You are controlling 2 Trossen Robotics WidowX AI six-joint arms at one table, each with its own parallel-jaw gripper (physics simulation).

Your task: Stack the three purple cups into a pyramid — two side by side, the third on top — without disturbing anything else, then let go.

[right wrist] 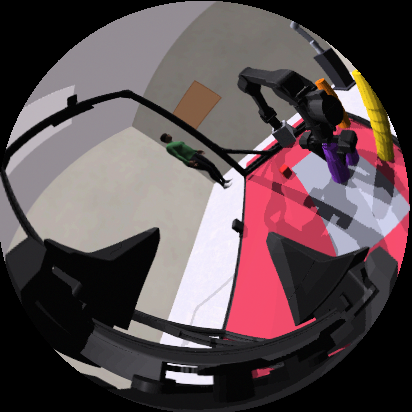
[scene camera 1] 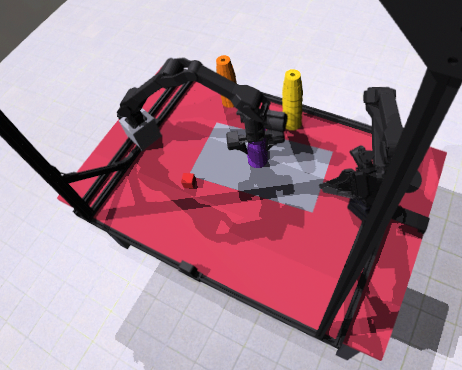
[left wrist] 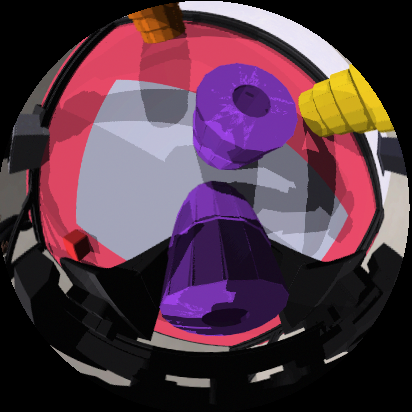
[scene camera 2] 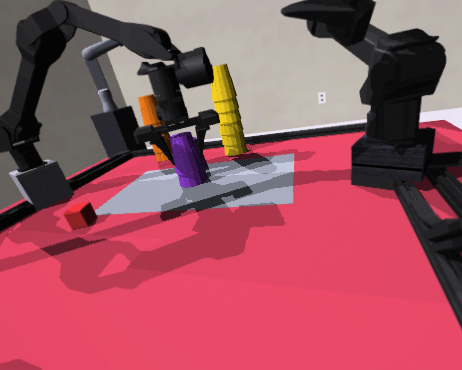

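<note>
A purple cup stands upside down on the grey mat. In the left wrist view a seam shows near its lower end, and another purple cup appears nested over it. A further purple cup stands upside down close behind; the arm and front cups hide it in the scene cameras. My left gripper is shut on the nested purple cup, a finger on each side. My right gripper is open and empty, off to the right.
An orange cup stack and a tall yellow cup stack stand behind the mat. A red cube lies left of the mat. Black frame rails edge the table.
</note>
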